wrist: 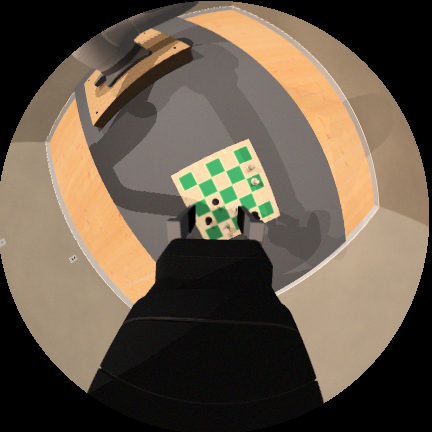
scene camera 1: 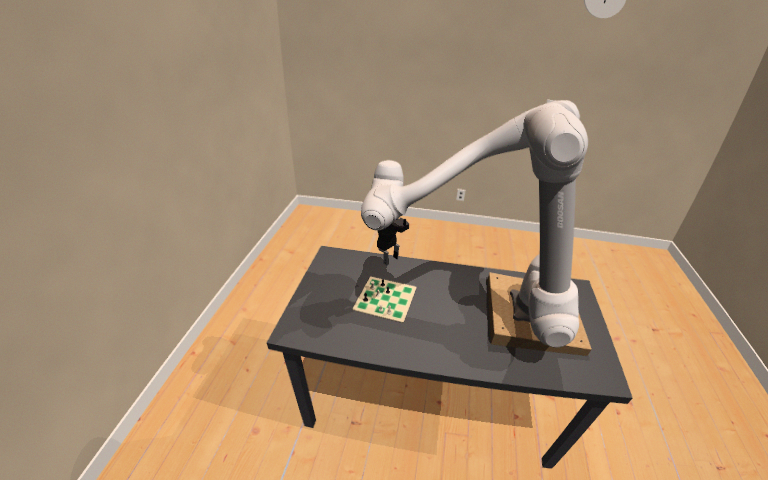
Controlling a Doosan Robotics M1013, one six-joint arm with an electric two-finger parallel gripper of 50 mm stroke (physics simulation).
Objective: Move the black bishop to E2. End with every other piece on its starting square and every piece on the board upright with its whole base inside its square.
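Places are measured from the arm's base along level axes (x ahead, y left, z up), in centimetres.
Pixels of known places: gripper, between the fingertips: [wrist: 216, 213] [scene camera 1: 390, 261]; arm's base, origin of its link: [wrist: 124, 62].
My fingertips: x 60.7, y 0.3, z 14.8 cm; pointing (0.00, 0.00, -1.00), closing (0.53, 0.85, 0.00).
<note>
Ahead of a thing's pixels: the offset from my fingertips to its top centre.
The chessboard {dx +1.3, dy +2.4, dz -18.6 cm} [scene camera 1: 408, 303] [wrist: 200, 168] is green and cream. Three black pieces stand on it: one {dx +4.2, dy -5.3, dz -15.4 cm} [scene camera 1: 382, 282] [wrist: 208, 220] near the back edge, one {dx +1.0, dy -1.2, dz -15.4 cm} [scene camera 1: 387, 290] [wrist: 215, 202] close by, and one {dx +9.2, dy +5.8, dz -14.2 cm} [scene camera 1: 365, 297] [wrist: 255, 214] near the left edge, partly hidden by a finger in the wrist view. They are too small to tell which is the bishop, and no square labels are readable. My gripper [scene camera 1: 390, 255] [wrist: 216, 213] is open and empty, pointing down above the board's back part. In the wrist view, two black pieces show between or just beyond the fingers.
Pale pieces stand near the black ones [scene camera 1: 376, 293] {dx +4.7, dy +1.8, dz -15.4 cm} [wrist: 234, 210] {dx +8.1, dy -2.4, dz -15.3 cm} [wrist: 228, 229], and two more pale pieces {dx -2.0, dy +10.7, dz -14.2 cm} [scene camera 1: 389, 309] {dx +1.7, dy +9.9, dz -15.4 cm} [wrist: 255, 181] stand near the front edge. The arm's wooden base block [scene camera 1: 501, 333] [wrist: 145, 75] is at the table's right.
</note>
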